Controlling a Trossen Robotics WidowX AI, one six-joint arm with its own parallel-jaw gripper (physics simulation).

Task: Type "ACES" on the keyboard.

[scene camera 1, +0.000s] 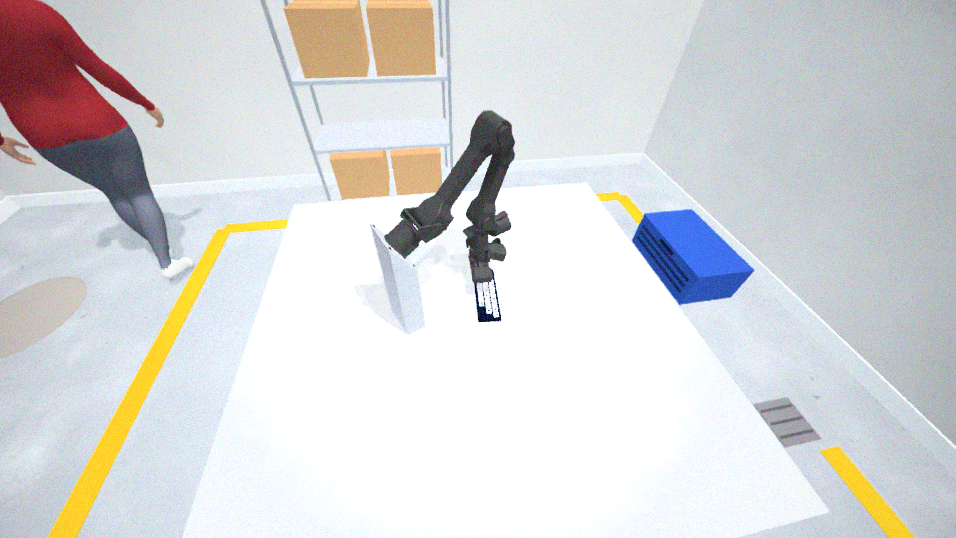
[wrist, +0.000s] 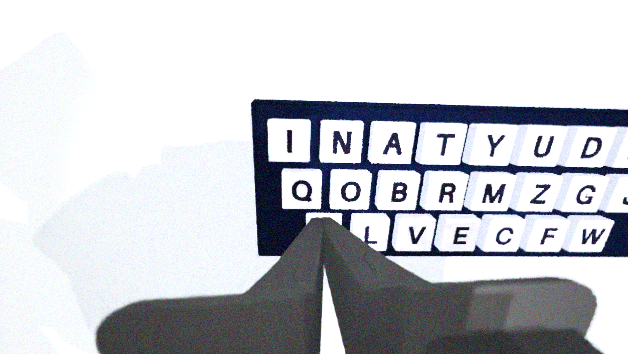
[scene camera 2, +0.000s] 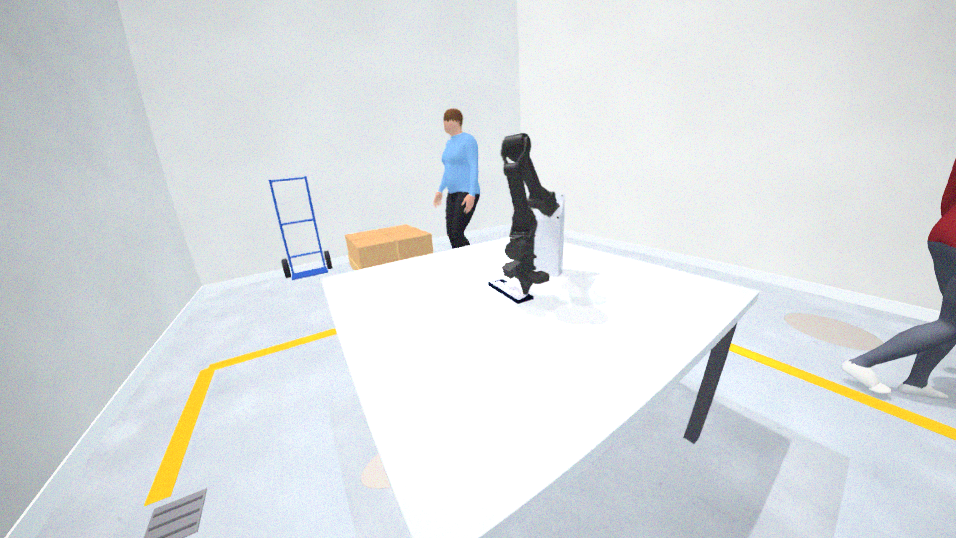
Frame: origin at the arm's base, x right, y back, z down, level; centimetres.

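Where they show: gripper, between the fingertips: (wrist: 320, 226) (scene camera 2: 525, 294); arm's base, origin of its link: (scene camera 1: 394, 246) (scene camera 2: 549, 207).
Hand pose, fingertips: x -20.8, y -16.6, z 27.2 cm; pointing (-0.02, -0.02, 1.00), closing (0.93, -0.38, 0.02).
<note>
Things, the pixels of their top centre, and the offset from my fingertips. Level surfaces: height alone.
- dark blue keyboard, centre of its top: (wrist: 505, 193) (scene camera 1: 486, 292) (scene camera 2: 509, 287) dx +6.5, dy -4.2, dz -0.5 cm
- E key, centre of its top: (wrist: 460, 235) dx +5.8, dy -1.9, dz -0.5 cm
- C key, centre of its top: (wrist: 504, 236) dx +7.6, dy -2.5, dz -0.5 cm
- first key, centre of its top: (wrist: 323, 229) dx +0.1, dy +0.1, dz -0.1 cm
- L key, centre of its top: (wrist: 370, 235) dx +2.0, dy -0.6, dz -0.5 cm
- white table, height of its surface: dz +1.1 cm
A dark blue keyboard (scene camera 1: 489, 314) (scene camera 2: 524, 300) (wrist: 280, 244) with white keys lies flat on the white table. In the wrist view the A key (wrist: 392, 143) is in the top row, and the E key (wrist: 460, 235) and the C key (wrist: 503, 236) are in the bottom row. My gripper (wrist: 320, 226) is shut and empty, pointing down. Its fingertips cover most of the first key (wrist: 332, 217) of the bottom row, left of the L key (wrist: 370, 235); that key's letter is hidden. I cannot tell whether the tips touch it. The keyboard's right end is outside the wrist view.
A white upright panel (scene camera 1: 399, 287) (scene camera 2: 550, 244) stands at the arm's base on the white table (scene camera 1: 467, 428) (scene camera 2: 467, 401). Around the table are a blue box (scene camera 1: 695, 254), a shelf rack (scene camera 1: 371, 79), a blue hand truck (scene camera 2: 308, 273), a carton (scene camera 2: 391, 248) and two people (scene camera 1: 66, 80) (scene camera 2: 461, 167).
</note>
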